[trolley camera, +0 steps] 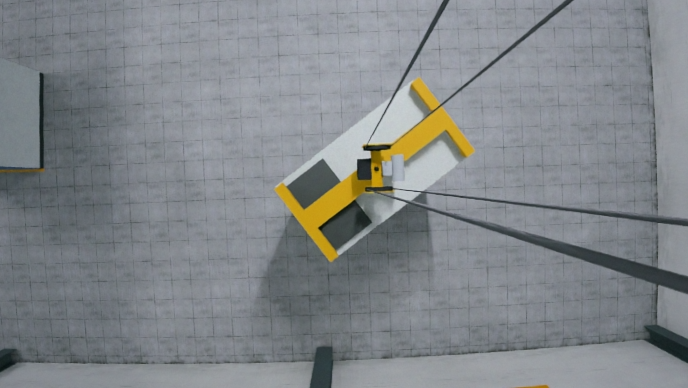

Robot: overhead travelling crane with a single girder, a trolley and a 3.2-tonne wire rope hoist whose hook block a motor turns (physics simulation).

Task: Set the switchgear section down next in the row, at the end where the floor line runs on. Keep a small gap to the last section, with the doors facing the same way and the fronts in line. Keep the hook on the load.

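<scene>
The switchgear section (355,150) hangs near the middle of the trolley camera view, turned at a slant to the floor tiles. It has a pale grey top with two dark patches at its lower left end. A yellow H-shaped lifting frame (420,134) lies over its top. My hook block (376,169) is above the middle of the frame, with the load on it; the hook itself is hidden under the block. The section's shadow falls on the floor below and to the left. Its doors are hidden. The floor line does not show.
A grey box-shaped unit (19,117) with a dark right edge and an orange strip at its lower edge is cut off at the left. A pale wall (675,150) runs down the right side. Another wall (150,375) with dark columns (322,367) runs along the bottom.
</scene>
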